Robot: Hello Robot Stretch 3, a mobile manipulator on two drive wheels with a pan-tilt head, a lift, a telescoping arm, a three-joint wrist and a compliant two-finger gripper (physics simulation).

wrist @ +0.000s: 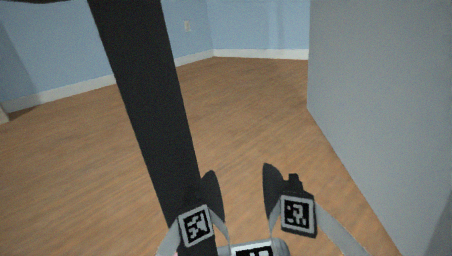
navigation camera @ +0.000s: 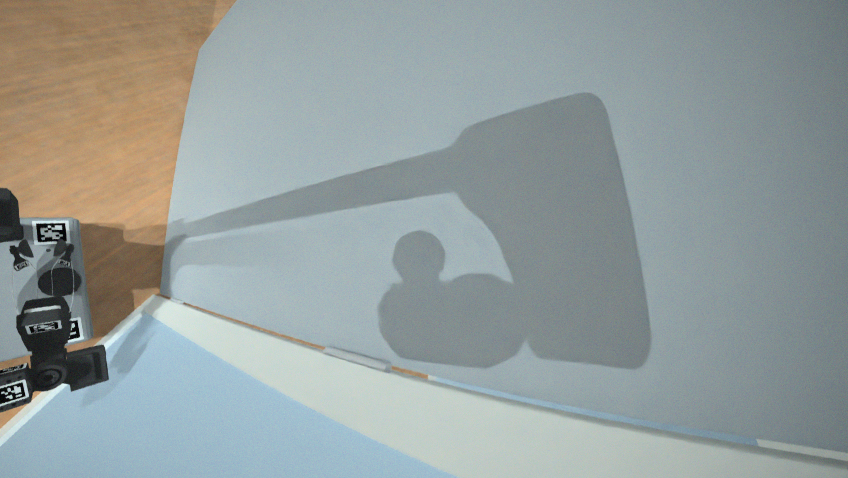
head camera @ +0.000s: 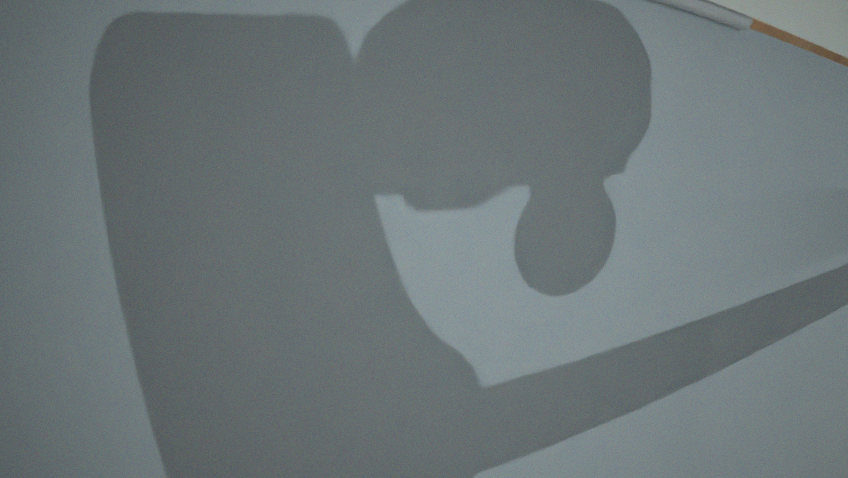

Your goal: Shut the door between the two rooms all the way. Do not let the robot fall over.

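Pixels of known places: gripper, fingertip midpoint: (navigation camera: 43, 239); robot's base, origin of the base link: (navigation camera: 59, 279).
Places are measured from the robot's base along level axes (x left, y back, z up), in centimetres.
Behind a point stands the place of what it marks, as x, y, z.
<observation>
The grey door (head camera: 742, 178) @(0.1, -24.0, 95.0) (navigation camera: 700, 178) @(7.5, -25.3, 134.5) (wrist: 380, 100) fills most of the head view and much of the navigation view, and stands at the right in the wrist view. A thin strip of floor and blue wall shows between its lower edge in the navigation view and the cream frame (navigation camera: 308, 380) @(-11.4, -18.2, 98.2). The light grey handle (head camera: 706, 10) @(-9.0, -21.4, 102.5) (navigation camera: 358, 358) @(-9.0, -21.5, 103.6) lies along that strip. My gripper (navigation camera: 42, 248) @(10.4, 1.1, 31.7) (wrist: 240, 184) @(10.4, 1.1, 31.7) is open, with nothing between its fingertips. It is left of the door in both the navigation and wrist views, apart from it.
The wood floor (navigation camera: 106, 106) @(56.3, -12.5, 0.0) (wrist: 240, 110) lies left of the door. A blue wall (navigation camera: 195, 409) @(-18.3, -11.6, 78.0) with white trim is close below my wrist in the navigation view. Farther blue walls (wrist: 255, 25) show in the wrist view. My robot's shadow falls across the door.
</observation>
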